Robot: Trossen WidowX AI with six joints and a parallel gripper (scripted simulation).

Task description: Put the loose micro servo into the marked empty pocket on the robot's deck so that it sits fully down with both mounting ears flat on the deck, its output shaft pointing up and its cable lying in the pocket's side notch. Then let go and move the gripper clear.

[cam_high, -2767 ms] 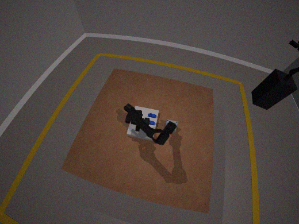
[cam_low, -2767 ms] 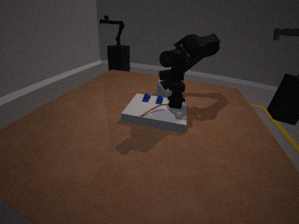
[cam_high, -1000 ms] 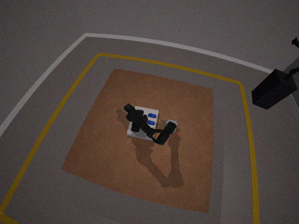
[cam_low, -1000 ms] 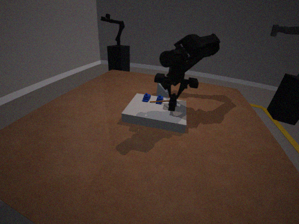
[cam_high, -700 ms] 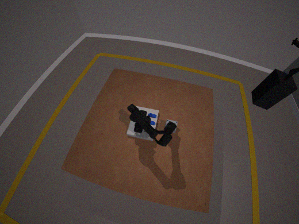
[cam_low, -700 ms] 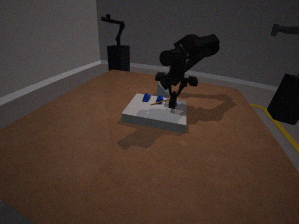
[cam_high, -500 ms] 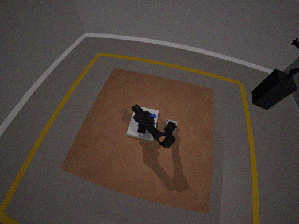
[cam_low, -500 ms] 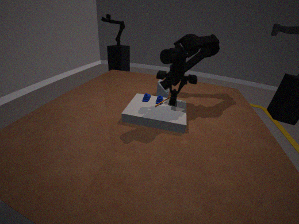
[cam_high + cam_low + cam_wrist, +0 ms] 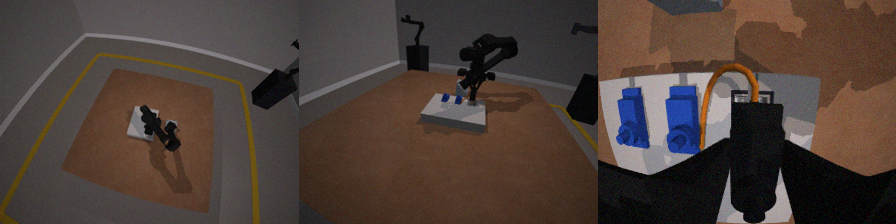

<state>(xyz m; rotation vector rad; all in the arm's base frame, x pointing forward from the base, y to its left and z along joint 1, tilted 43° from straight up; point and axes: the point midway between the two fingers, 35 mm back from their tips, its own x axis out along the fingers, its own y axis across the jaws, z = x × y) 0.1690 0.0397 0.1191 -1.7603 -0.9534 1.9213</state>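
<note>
Now: the white deck 13 cm ahead of my gripper tip, 10 cm below it and 5 cm to the right of it.
</note>
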